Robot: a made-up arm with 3 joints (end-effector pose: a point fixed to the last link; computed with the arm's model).
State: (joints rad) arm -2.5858 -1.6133 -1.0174
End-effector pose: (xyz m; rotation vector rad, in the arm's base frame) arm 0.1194 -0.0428 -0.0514 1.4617 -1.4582 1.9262
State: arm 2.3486 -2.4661 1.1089
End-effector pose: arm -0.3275 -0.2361 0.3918 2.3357 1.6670 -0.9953
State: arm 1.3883 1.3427 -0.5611
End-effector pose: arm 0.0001 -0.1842 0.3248 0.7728 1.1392 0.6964
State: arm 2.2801 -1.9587 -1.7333
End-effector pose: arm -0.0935 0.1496 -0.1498 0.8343 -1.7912 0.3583
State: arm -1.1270 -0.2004 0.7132
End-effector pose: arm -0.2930 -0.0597 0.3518 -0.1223 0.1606 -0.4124
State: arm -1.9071 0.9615 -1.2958
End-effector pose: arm 0.1204 -0.0536 0.5019 -1.3620 0.4298 2.7370
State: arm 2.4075 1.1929 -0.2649
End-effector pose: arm 0.1923 -0.0992 0.2295 0.3309 1.3845 1.8404
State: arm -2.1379 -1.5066 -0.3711
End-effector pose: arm 0.2037 0.1109 0.1691 -1.1961 1.4569 -1.9104
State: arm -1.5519 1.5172 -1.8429
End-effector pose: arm -0.0375 -0.2175 0.5470 -2.0219 -0.2963 2.1388
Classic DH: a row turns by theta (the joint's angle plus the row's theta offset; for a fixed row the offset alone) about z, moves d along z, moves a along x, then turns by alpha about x. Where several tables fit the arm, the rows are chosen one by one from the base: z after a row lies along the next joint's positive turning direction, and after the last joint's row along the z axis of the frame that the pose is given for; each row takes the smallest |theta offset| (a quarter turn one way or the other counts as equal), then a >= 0, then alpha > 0; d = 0 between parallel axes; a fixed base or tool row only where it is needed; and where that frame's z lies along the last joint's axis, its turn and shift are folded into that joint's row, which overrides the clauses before.
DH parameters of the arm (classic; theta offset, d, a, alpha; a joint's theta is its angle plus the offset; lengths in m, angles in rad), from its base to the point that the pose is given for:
joint 1: 1.5708 0.201 0.025 1.5708
joint 2: 0 0.175 -0.042 -1.5708
joint 3: -1.4069 0 -0.3862 0
tool (fixed): -0.1639 0.085 0 0

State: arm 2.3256 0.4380 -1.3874
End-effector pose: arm -0.2336 -0.1600 0.4142 -0.1280 0.4358 0.9227
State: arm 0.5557 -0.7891 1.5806
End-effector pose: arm 0.3173 -0.0528 0.5607 -0.8303 0.4671 2.0050
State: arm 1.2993 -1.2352 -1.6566
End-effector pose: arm -0.1714 0.1981 -0.0949 -0.1151 -1.2357 -0.3105
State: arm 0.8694 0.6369 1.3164
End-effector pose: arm 0.3719 -0.1308 0.0156 0.7594 -0.1726 2.0976
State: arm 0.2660 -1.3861 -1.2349
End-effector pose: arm -0.0526 0.1547 -0.0753 -1.0487 -0.9779 -0.8041
